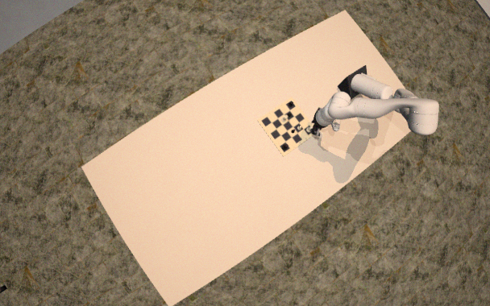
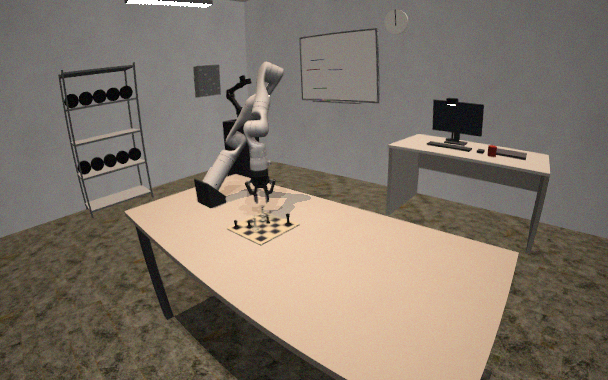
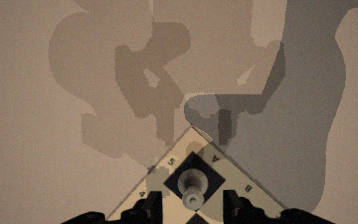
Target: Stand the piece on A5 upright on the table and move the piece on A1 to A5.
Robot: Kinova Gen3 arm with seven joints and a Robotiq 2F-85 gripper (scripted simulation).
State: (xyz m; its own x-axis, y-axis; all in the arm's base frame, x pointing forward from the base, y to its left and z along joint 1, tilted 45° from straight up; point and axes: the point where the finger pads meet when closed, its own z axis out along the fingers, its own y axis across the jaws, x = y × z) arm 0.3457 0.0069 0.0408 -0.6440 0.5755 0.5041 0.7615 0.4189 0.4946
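The white pawn is 70 mm below my hand, 40 mm to the right of it and 30 mm ahead of it. From my hand the other things lie so: chessboard (80 mm to the right, 80 mm below, 70 mm ahead).
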